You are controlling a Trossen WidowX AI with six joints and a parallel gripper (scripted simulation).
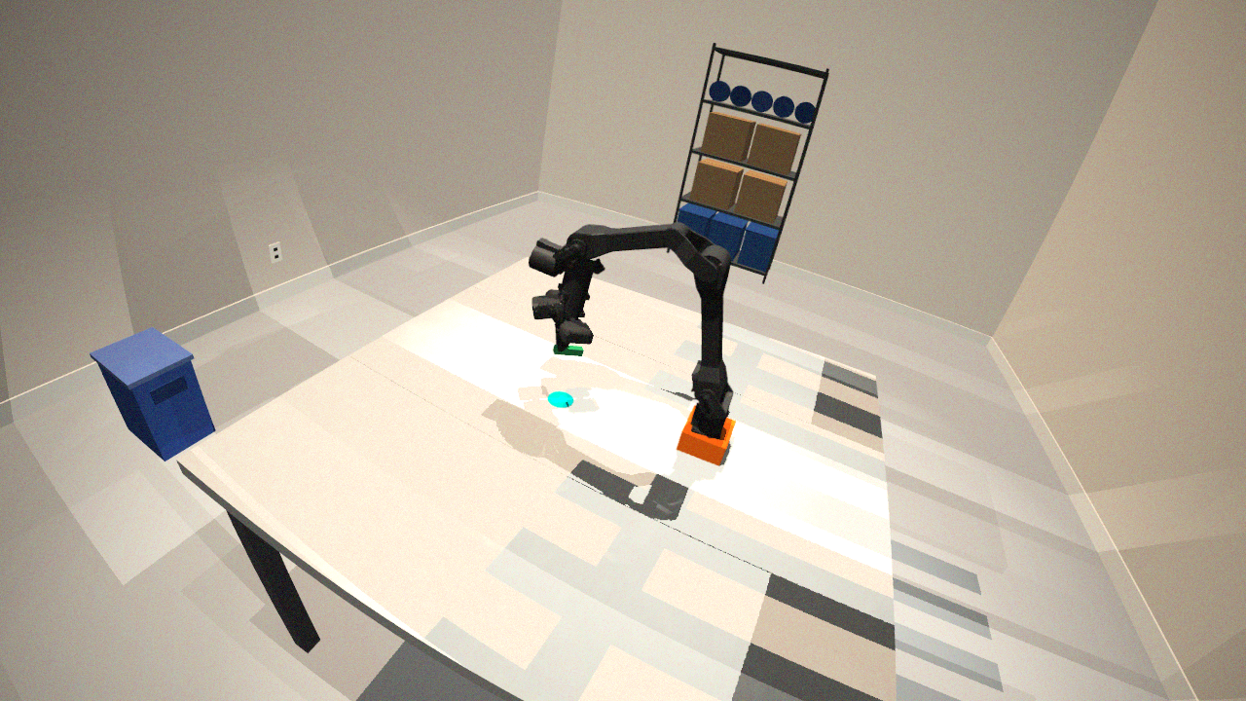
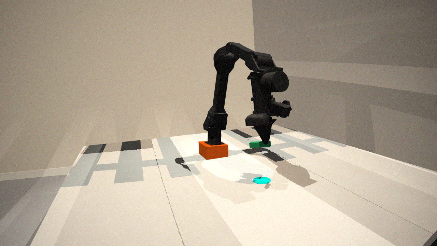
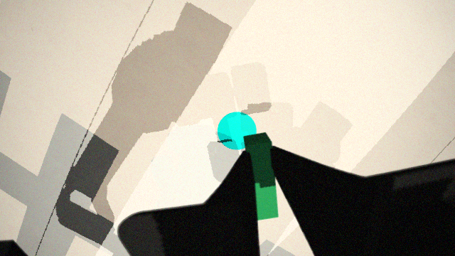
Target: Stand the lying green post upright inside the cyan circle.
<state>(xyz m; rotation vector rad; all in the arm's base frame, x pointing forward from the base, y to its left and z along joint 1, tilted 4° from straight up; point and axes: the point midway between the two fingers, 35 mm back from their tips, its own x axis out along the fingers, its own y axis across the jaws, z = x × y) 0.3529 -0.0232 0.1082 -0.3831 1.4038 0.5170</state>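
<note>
The cyan circle is 2 cm behind my gripper tip and 13 cm below it. Also, from my gripper tip: green post (2 cm behind, 1 cm to the right).
</note>
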